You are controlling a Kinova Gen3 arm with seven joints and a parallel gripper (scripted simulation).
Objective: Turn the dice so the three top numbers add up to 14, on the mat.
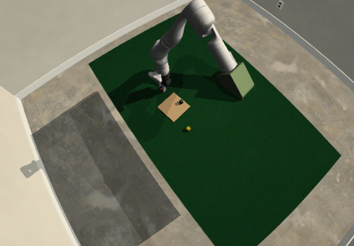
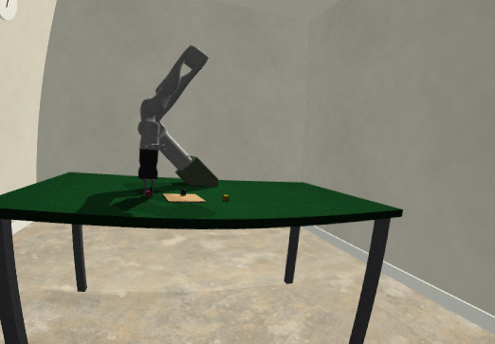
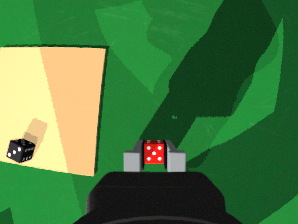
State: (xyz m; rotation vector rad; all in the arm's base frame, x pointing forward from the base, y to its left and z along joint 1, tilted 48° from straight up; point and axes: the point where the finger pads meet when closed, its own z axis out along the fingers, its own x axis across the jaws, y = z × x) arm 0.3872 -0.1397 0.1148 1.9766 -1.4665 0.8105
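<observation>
Now: the tan mat 20 mm ahead of my hand, 140 mm to the left of it and 20 mm below it. Round my hand: black die (40 mm behind, 140 mm to the left, 10 mm below); then yellow die (40 mm ahead, 300 mm to the left, 10 mm below); then red die (10 mm below).
</observation>
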